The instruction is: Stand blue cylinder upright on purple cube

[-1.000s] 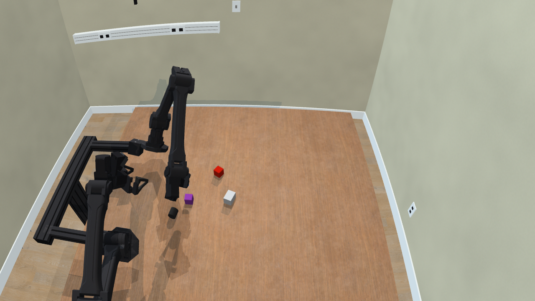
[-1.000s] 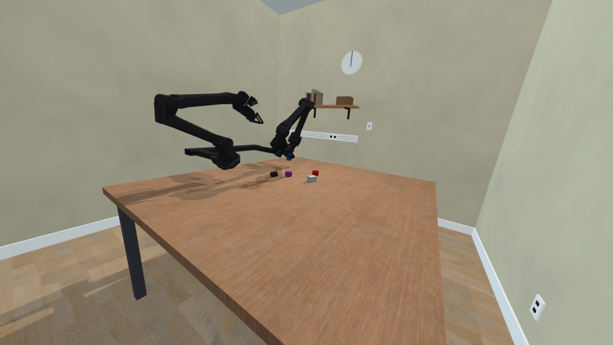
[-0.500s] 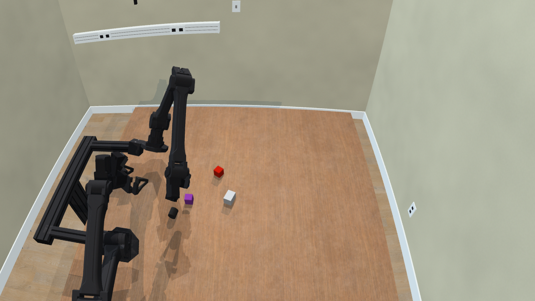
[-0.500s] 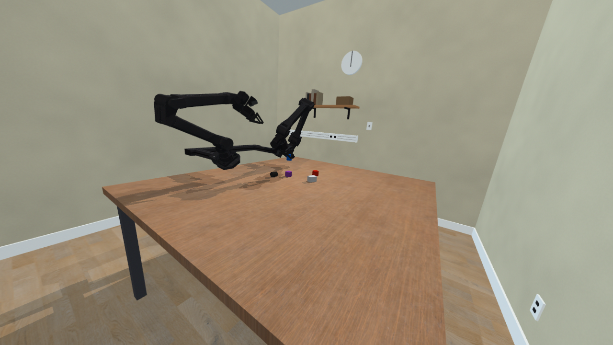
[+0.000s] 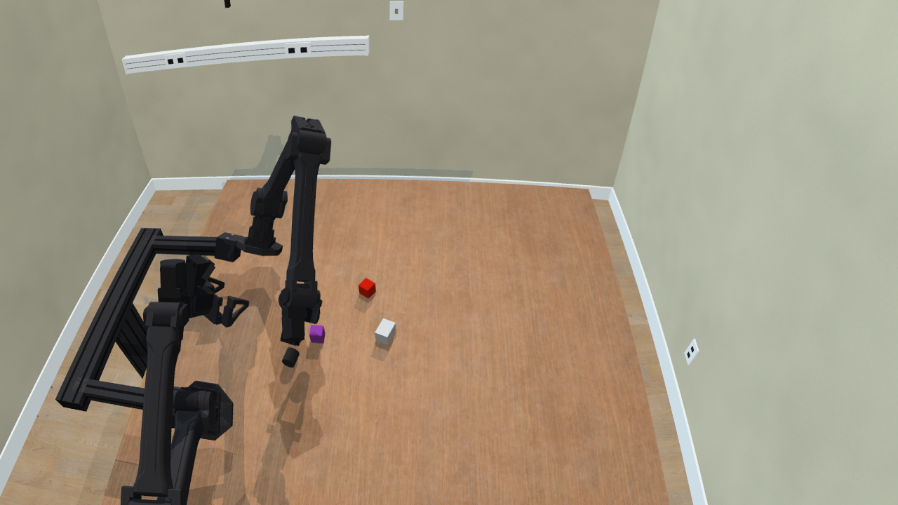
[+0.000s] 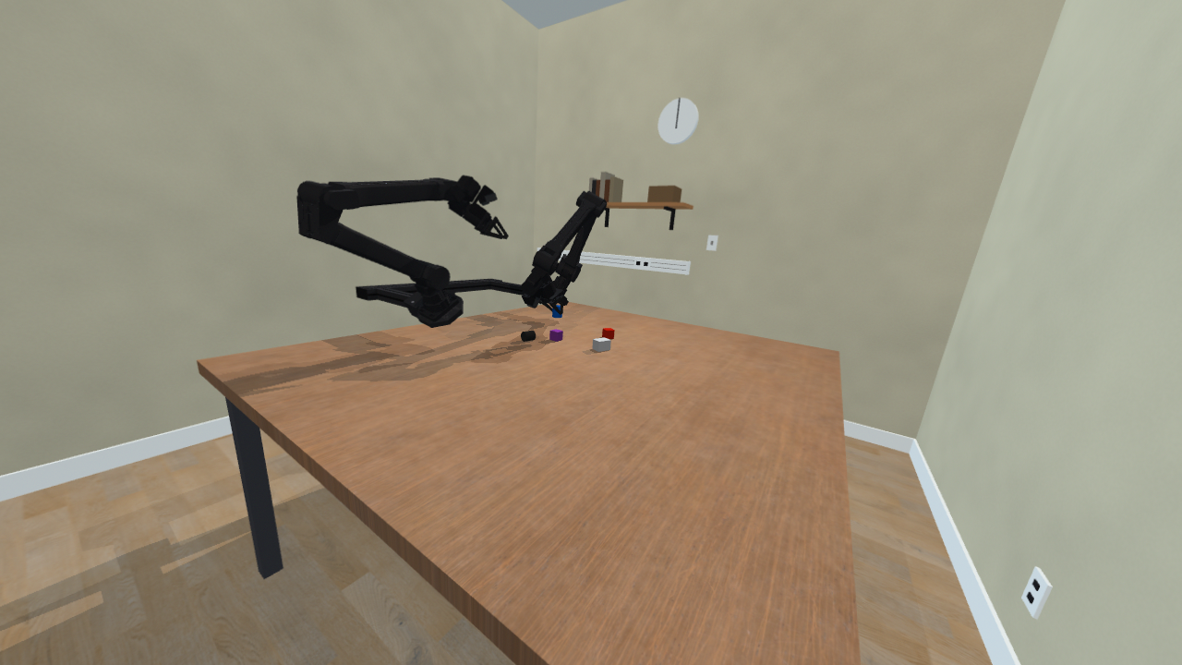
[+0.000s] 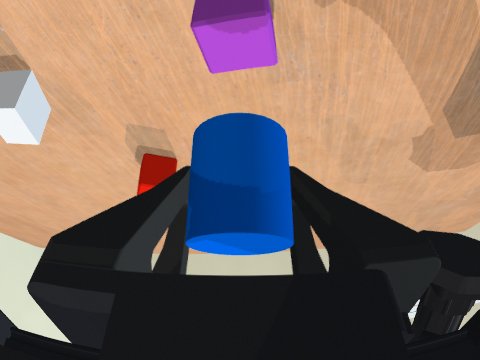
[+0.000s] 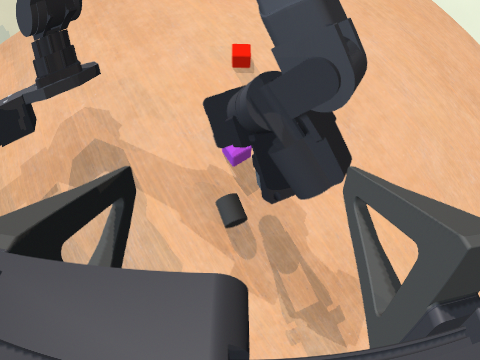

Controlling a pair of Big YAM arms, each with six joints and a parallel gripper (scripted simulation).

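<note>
My left gripper is now 100 mm above the purple cube. Round my left hand: blue cylinder right at my left hand; white cube 210 mm ahead, 100 mm below, 30 mm to the left; black cylinder 100 mm to the right, 100 mm below, 70 mm behind.
</note>
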